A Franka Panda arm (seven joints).
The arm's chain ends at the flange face. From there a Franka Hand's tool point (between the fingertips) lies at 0.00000 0.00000 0.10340 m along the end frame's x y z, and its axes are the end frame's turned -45 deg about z.
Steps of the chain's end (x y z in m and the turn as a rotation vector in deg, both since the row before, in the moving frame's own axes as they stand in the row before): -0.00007, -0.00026, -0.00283, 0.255, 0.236, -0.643; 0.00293, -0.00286, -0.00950, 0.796, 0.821, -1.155; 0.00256, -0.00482, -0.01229, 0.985, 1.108, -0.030; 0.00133, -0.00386, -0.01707, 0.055, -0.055, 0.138
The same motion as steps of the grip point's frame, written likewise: 0.00076, -0.00026, -0.00283, 0.013, 0.347, -0.643; 0.00616, 0.00006, -0.00952, -0.018, 1.143, -1.155; 0.00789, -0.00144, -0.01232, -0.087, 1.480, -0.030; 0.00367, -0.00193, -0.01707, 0.078, 0.000, 0.138
